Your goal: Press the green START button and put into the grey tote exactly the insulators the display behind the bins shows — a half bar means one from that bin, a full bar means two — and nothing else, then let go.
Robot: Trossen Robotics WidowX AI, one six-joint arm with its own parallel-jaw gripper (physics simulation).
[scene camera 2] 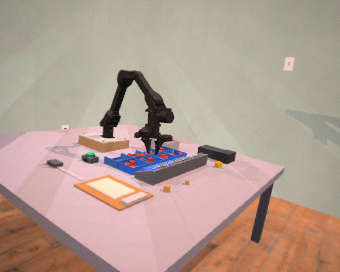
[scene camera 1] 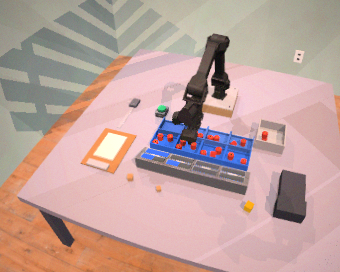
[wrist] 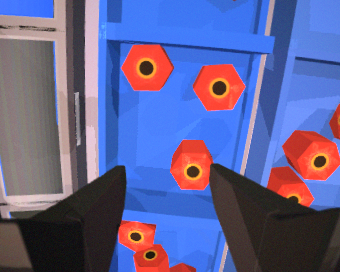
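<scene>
My gripper (scene camera 1: pixel 188 141) (scene camera 2: pixel 152 153) (wrist: pixel 168 173) is partly open and empty, pointing down at the blue bins (scene camera 1: pixel 170 128) (scene camera 2: pixel 116 162) (wrist: pixel 185 40). In the wrist view one red insulator (wrist: pixel 192 165) lies near the right fingertip, in a front-row bin with two others. The grey tote (scene camera 1: pixel 270 145) stands right of the bins in scene view 1, with one red insulator (scene camera 1: pixel 265 135) inside. The display (scene camera 1: pixel 190 176) (scene camera 2: pixel 172 170) shows blue in its two left panels in scene view 1; its two right panels look grey, and exact bar lengths are unclear. The green START button (scene camera 1: pixel 161 108) (scene camera 2: pixel 90 154) is beyond the bins' left end.
A black box (scene camera 1: pixel 290 196) (scene camera 2: pixel 217 153) and a yellow cube (scene camera 1: pixel 249 206) (scene camera 2: pixel 218 164) lie near the display's right end. Two small orange cubes (scene camera 1: pixel 130 177) (scene camera 1: pixel 158 188) lie before the display. An orange clipboard (scene camera 1: pixel 122 156) (scene camera 2: pixel 90 188) lies to the left.
</scene>
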